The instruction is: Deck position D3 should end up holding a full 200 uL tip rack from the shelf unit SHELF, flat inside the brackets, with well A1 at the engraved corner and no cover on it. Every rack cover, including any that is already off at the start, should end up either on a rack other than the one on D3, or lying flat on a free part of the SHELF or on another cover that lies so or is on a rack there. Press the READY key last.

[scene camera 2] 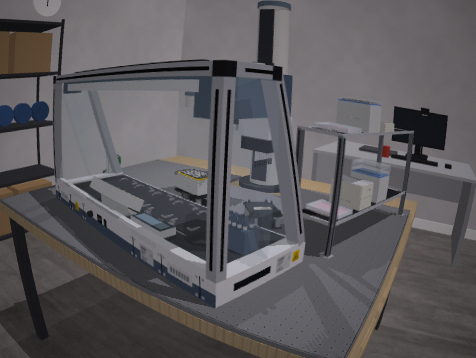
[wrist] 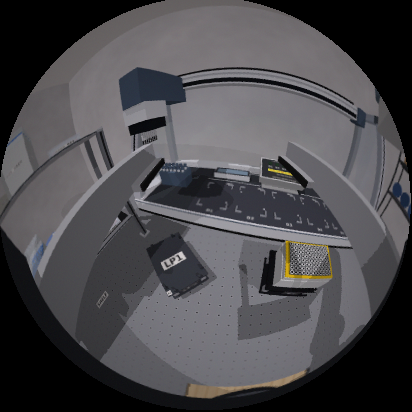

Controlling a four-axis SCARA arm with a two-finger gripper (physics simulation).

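My gripper (wrist: pixel 222 146) is partly open and empty in the wrist view, above the table; its fingers cannot be made out in scene camera 2. Deck position D3 (wrist: pixel 290 206) shows bare brackets. A yellow-rimmed tip rack (scene camera 2: pixel 192 184) (wrist: pixel 309 260) stands uncovered on a black stand (wrist: pixel 266 275), behind the deck in scene camera 2. SHELF (scene camera 2: pixel 335 200) (wrist: pixel 105 150) stands at the right in scene camera 2. Its lower board carries a pinkish flat rack (scene camera 2: pixel 327 207), a pale box (scene camera 2: pixel 357 194) and a blue-topped rack (scene camera 2: pixel 370 184) under a clear cover (scene camera 2: pixel 371 166). The READY key cannot be made out.
A black LP1 platform (scene camera 2: pixel 262 207) (wrist: pixel 177 267) stands between the deck and SHELF. A blue tube block (scene camera 2: pixel 243 237) (wrist: pixel 175 175) and a pipetting head (scene camera 2: pixel 255 145) (wrist: pixel 145 117) are at the deck's end. The enclosure post (scene camera 2: pixel 220 175) blocks part of scene camera 2. A pale, blue-edged box (scene camera 2: pixel 359 116) tops SHELF.
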